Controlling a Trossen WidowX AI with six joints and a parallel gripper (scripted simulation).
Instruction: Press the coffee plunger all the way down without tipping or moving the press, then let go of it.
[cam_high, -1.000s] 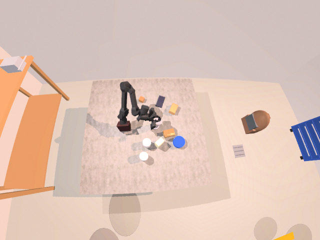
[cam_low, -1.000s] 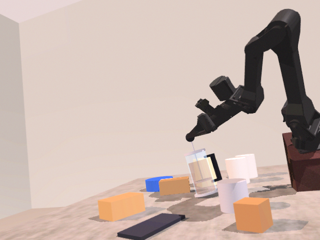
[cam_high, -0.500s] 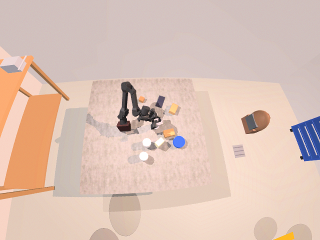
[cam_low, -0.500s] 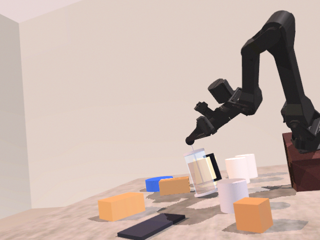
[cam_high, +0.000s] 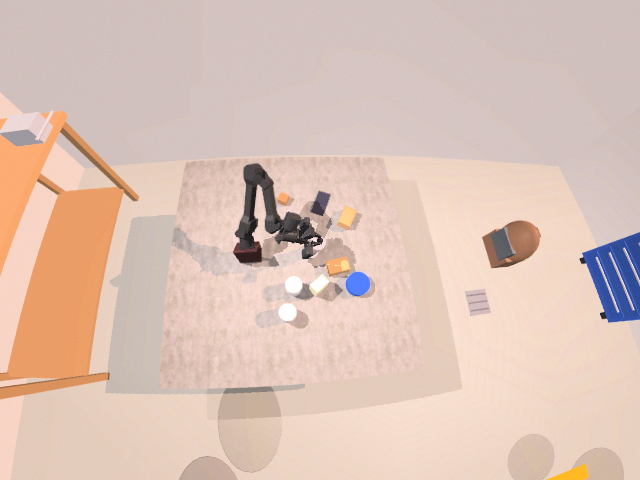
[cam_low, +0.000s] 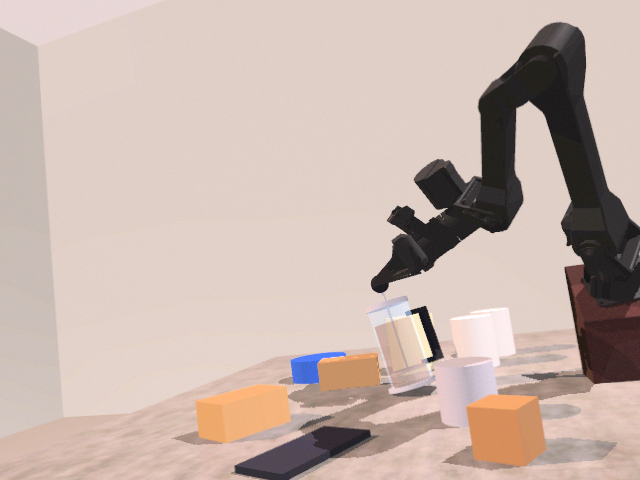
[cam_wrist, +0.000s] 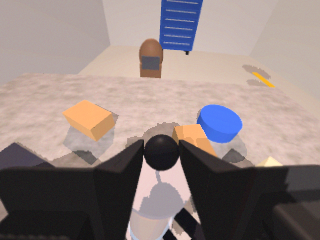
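Now: the coffee press 9 cm below my gripper tip and 4 cm behind it. The rest, counted from my gripper tip: blue disc 21 cm to the right, 16 cm below, 16 cm ahead; grey cylinder 21 cm to the left, 15 cm below, 11 cm behind; cream block 19 cm to the right, 13 cm below, 4 cm behind.
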